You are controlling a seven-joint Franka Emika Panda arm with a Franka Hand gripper.
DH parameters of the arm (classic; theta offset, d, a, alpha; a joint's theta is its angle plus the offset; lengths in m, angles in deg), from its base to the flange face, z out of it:
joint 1: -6.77 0.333 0 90
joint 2: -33.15 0 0 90
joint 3: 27.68 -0.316 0.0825 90
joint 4: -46.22 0 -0.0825 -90
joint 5: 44.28 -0.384 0 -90
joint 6: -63.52 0 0.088 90
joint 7: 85.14 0.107 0 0
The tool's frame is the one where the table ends.
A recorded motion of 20 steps. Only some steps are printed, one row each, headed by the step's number.
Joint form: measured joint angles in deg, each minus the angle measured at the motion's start. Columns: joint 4, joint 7, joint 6, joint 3, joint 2, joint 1, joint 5.
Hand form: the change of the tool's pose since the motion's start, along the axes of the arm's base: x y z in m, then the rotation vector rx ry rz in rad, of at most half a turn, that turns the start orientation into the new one. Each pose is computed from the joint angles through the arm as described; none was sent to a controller.
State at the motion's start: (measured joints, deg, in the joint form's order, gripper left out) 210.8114 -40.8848 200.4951 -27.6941 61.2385 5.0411 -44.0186
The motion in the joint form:
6: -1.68 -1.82 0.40 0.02 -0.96 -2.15 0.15
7: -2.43 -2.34 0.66 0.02 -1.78 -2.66 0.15
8: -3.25 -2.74 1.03 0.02 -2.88 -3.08 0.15
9: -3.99 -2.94 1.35 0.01 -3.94 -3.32 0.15
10: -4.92 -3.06 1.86 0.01 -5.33 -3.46 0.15
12: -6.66 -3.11 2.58 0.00 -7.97 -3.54 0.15
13: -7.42 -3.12 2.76 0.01 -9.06 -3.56 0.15
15: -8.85 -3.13 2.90 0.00 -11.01 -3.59 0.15
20: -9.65 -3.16 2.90 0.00 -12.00 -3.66 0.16
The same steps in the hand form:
6: 0.0095 -0.0134 0.0071 -0.0031 -0.0193 -0.0042
7: 0.0139 -0.0169 0.0080 -0.0036 -0.0225 -0.0040
8: 0.0189 -0.0199 0.0077 -0.0039 -0.0241 -0.0043
9: 0.0235 -0.0217 0.0070 -0.0041 -0.0240 -0.0048
10: 0.0295 -0.0231 0.0057 -0.0042 -0.0249 -0.0051
12: 0.0405 -0.0246 0.0021 -0.0039 -0.0217 -0.0054
13: 0.0451 -0.0252 0.0006 -0.0036 -0.0191 -0.0057
15: 0.0533 -0.0261 -0.0022 -0.0031 -0.0125 -0.0059
20: 0.0578 -0.0270 -0.0034 -0.0029 -0.0092 -0.0064

